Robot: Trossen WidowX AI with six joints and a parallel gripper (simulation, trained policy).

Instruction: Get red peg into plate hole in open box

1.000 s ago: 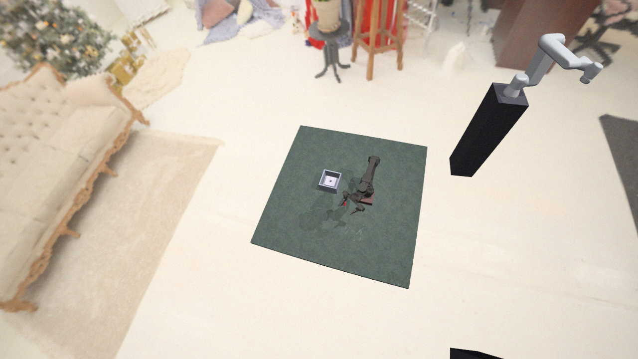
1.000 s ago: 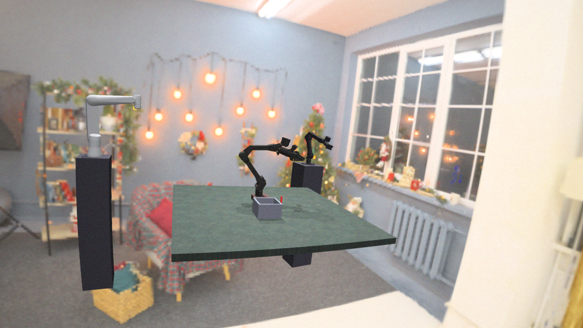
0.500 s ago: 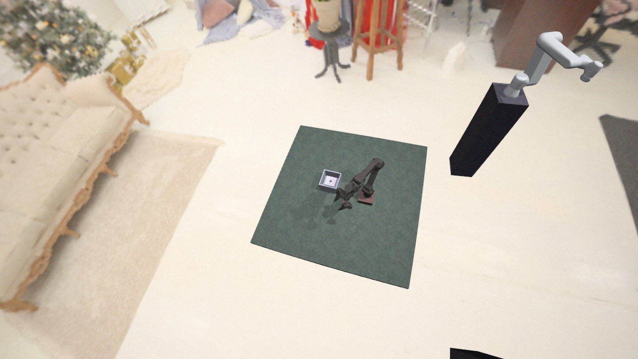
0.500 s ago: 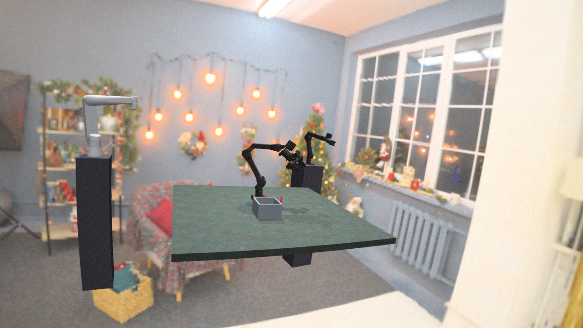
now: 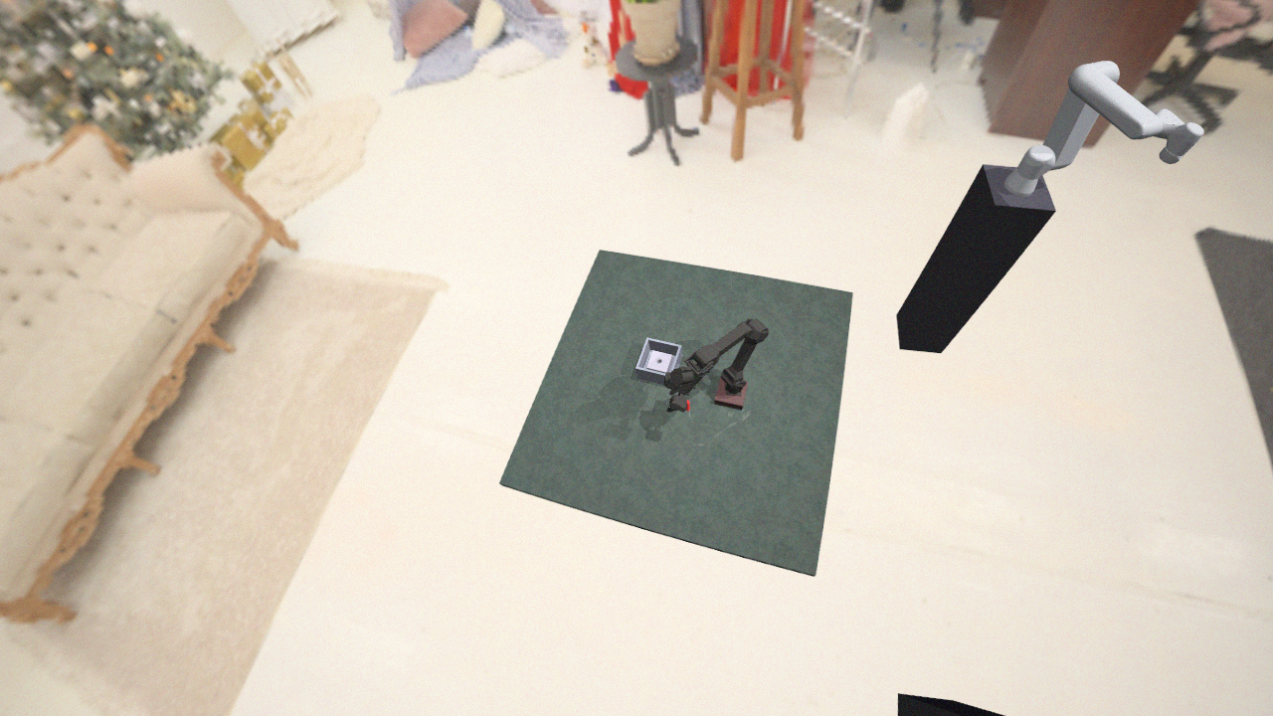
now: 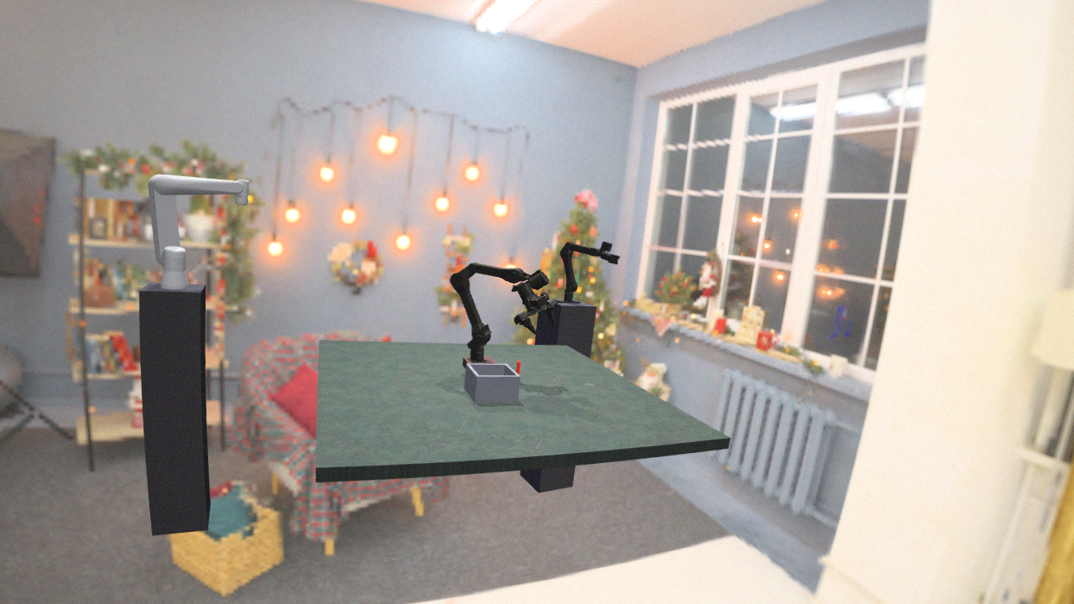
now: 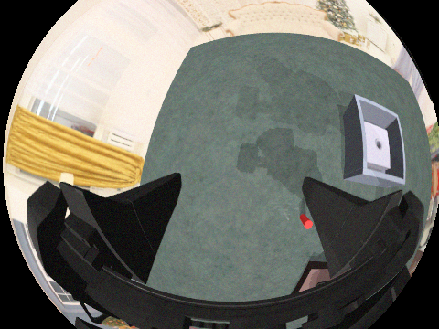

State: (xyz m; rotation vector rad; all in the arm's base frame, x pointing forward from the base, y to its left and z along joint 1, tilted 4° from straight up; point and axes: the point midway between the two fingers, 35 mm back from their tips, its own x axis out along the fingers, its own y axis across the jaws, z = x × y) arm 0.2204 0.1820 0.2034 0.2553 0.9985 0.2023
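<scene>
Now: the red peg 18 cm below my gripper tip, 8 cm to the right of it and 6 cm behind it. Round my gripper tip: plate 26 cm to the right, 18 cm below, 9 cm ahead; grey box 26 cm to the right, 20 cm below, 9 cm ahead.
</scene>
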